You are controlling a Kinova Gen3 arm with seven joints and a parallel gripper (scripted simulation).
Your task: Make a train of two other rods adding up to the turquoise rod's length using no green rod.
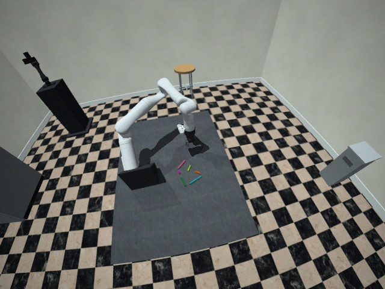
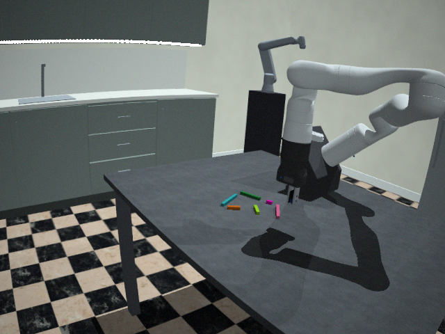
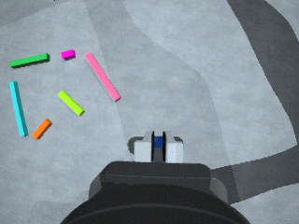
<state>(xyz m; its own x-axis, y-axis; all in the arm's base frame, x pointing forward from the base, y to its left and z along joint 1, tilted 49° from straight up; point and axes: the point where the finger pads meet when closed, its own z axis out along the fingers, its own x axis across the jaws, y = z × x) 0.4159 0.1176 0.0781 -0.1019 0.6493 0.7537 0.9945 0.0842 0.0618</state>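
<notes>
Now: hand 11 cm above the pink rod, 10 cm to the left of it and 8 cm past it. From my hand the other things lie so: lime rod 15 cm to the right, 11 cm below, 3 cm behind; small blue rod 1 cm below; magenta rod 17 cm to the right, 11 cm below, 11 cm behind.
</notes>
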